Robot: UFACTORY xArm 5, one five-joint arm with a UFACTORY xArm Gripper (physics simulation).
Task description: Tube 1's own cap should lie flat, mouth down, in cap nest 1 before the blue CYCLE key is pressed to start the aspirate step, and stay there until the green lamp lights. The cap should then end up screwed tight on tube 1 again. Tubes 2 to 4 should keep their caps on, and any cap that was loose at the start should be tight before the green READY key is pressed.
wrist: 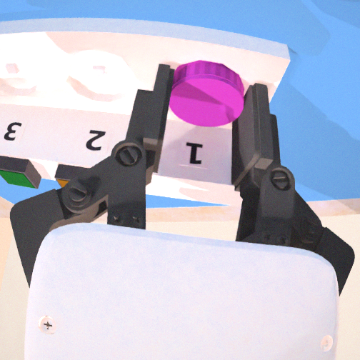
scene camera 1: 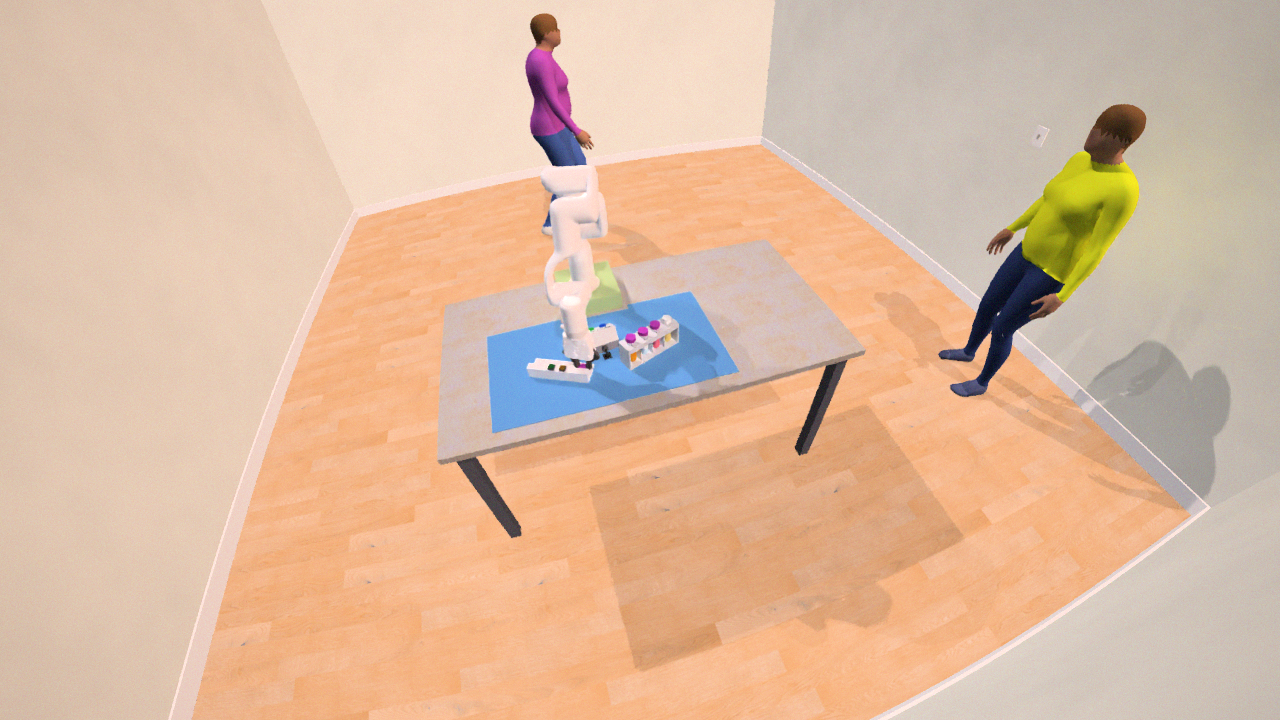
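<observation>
The white cap-nest strip [scene camera 1: 547, 376] [wrist: 276, 56] lies on the blue mat, with labels 1, 2 and 3 showing in the wrist view. My gripper [scene camera 1: 584, 363] [wrist: 206, 92] is shut on a magenta cap [wrist: 206, 106] at nest 1, its flat closed face towards the wrist camera. The cap hides the nest, so whether it is seated cannot be told. Nests 2 [wrist: 97, 80] and 3 are empty. The tube rack [scene camera 1: 625, 356] stands to the right in the scene view, with three magenta caps [scene camera 1: 642, 331] and a white, apparently uncapped top [scene camera 1: 667, 319] at its right end.
A green-faced block [wrist: 19, 177] and an orange-faced block [wrist: 68, 183] sit along the strip's label side. A blue spot [scene camera 1: 602, 325] shows behind the gripper; the keys and lamps are too small to read. A light green tray [scene camera 1: 605, 288] is behind the arm. Two people stand off the table.
</observation>
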